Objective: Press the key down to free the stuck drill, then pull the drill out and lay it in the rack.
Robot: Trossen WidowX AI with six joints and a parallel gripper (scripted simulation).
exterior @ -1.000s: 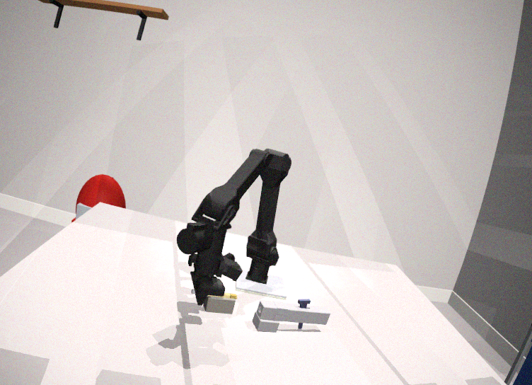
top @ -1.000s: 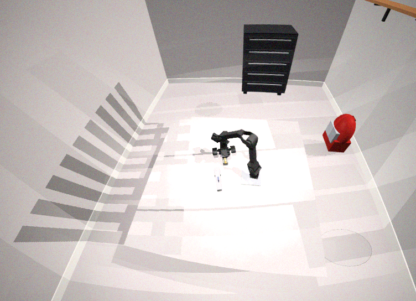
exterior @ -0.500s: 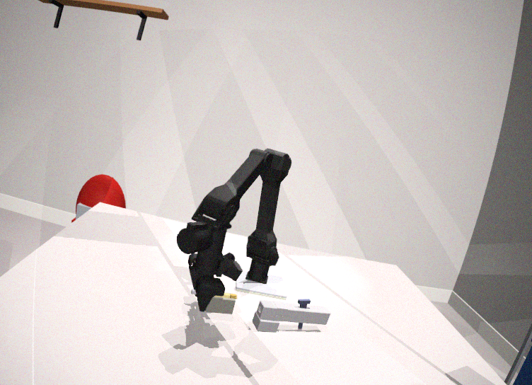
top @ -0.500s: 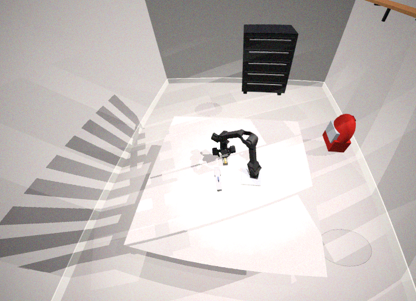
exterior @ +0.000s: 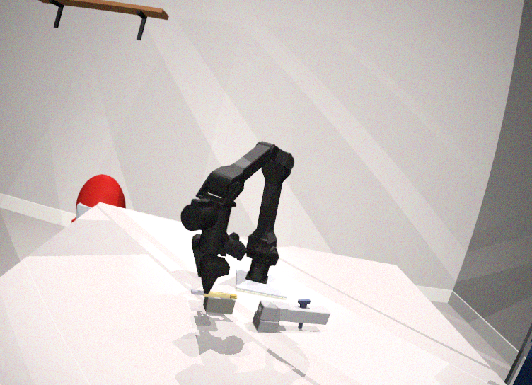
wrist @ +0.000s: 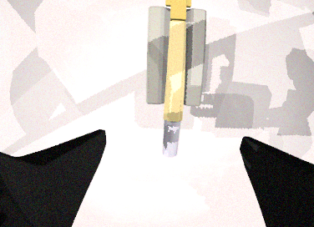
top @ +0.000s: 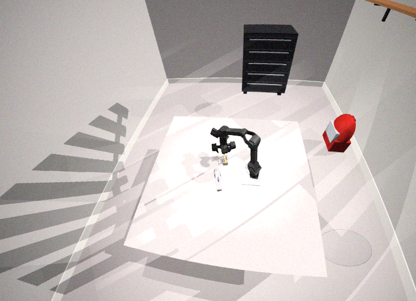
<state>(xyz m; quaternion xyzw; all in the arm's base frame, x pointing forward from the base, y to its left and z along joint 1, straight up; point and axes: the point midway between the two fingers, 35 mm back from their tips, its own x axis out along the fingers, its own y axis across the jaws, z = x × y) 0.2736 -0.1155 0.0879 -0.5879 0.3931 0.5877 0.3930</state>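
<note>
Now: the drill 20 mm behind my gripper tip, 40 mm to the left of it and 20 mm below it. Round my gripper tip: grey housing block 10 mm behind, 230 mm to the left, 30 mm below; then grey rack 20 mm behind, 50 mm to the left, 50 mm below; then blue key 30 mm behind, 250 mm to the left, 10 mm below.
</note>
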